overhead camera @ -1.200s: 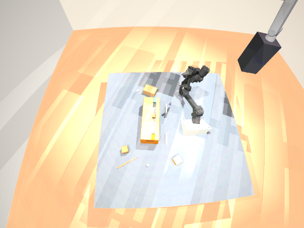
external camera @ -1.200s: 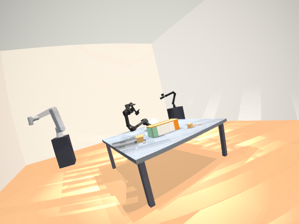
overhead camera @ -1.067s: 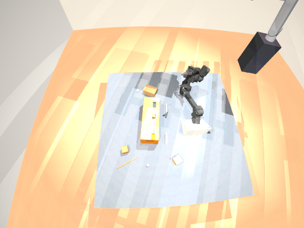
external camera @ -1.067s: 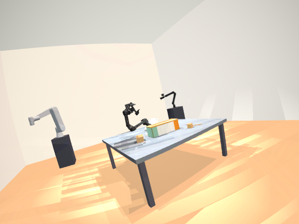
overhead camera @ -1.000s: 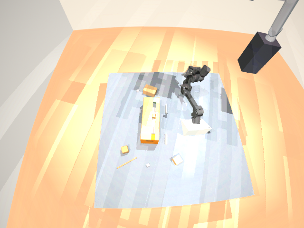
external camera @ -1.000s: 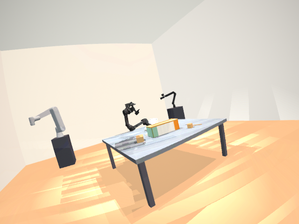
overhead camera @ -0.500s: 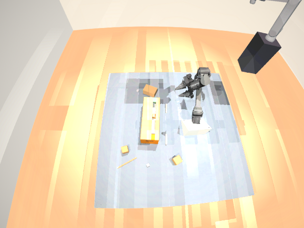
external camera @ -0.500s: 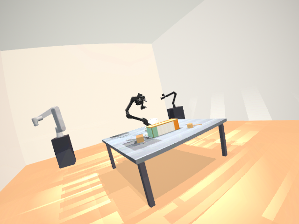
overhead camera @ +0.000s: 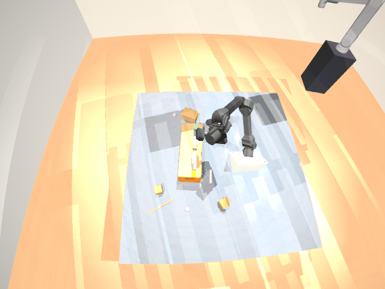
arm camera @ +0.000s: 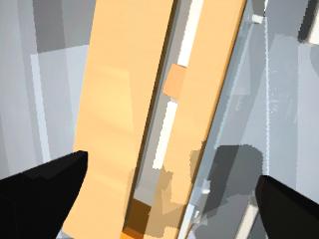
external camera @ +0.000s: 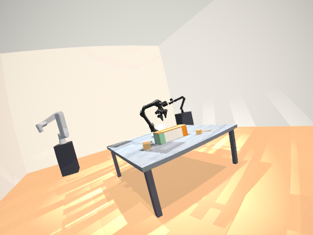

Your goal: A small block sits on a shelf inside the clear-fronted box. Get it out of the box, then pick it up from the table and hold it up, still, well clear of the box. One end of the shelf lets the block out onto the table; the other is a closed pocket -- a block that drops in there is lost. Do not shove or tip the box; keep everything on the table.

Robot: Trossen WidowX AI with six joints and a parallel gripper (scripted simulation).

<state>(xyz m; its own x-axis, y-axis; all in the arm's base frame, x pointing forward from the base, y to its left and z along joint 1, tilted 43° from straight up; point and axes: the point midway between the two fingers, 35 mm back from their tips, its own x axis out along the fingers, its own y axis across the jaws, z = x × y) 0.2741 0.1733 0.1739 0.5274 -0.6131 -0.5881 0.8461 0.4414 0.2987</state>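
The long box lies 4 cm ahead of my gripper tip, 1 cm to the left of it and 18 cm below it. Round my gripper tip: tan block: 5 cm ahead, 3 cm to the right, 15 cm below; then thin stick: 23 cm ahead, 38 cm to the left, 23 cm below.
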